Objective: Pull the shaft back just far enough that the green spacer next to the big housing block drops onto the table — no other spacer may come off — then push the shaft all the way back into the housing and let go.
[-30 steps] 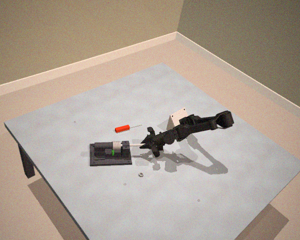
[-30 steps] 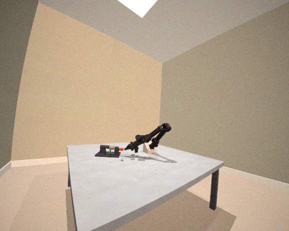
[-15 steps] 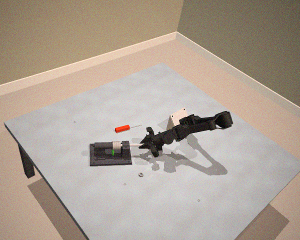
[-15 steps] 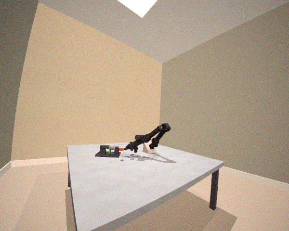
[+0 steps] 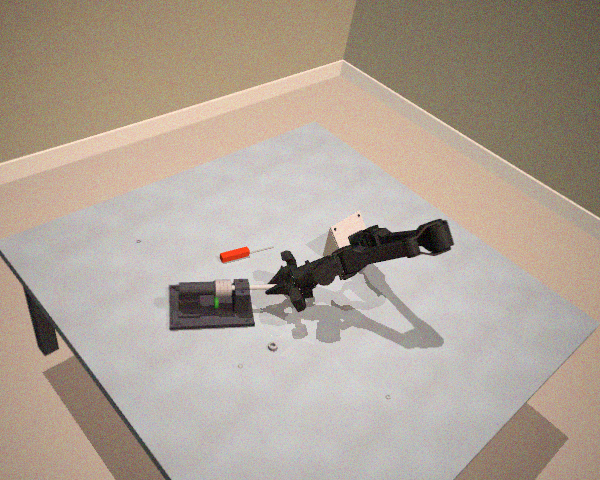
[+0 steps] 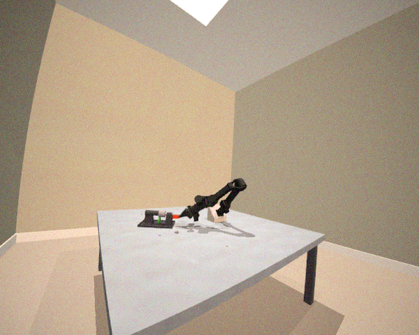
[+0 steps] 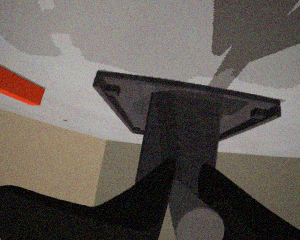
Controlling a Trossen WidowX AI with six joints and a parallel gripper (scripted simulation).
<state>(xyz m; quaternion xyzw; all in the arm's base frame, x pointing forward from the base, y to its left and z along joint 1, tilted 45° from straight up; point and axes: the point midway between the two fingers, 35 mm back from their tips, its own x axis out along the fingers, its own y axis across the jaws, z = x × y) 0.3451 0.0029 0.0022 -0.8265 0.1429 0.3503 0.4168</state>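
Right now the thin grey shaft is 40 mm ahead of my gripper tip, 30 mm to the right of it and 20 mm above it. From my gripper tip the other things lie so: green spacer 120 mm ahead, 70 mm to the right, 30 mm below.
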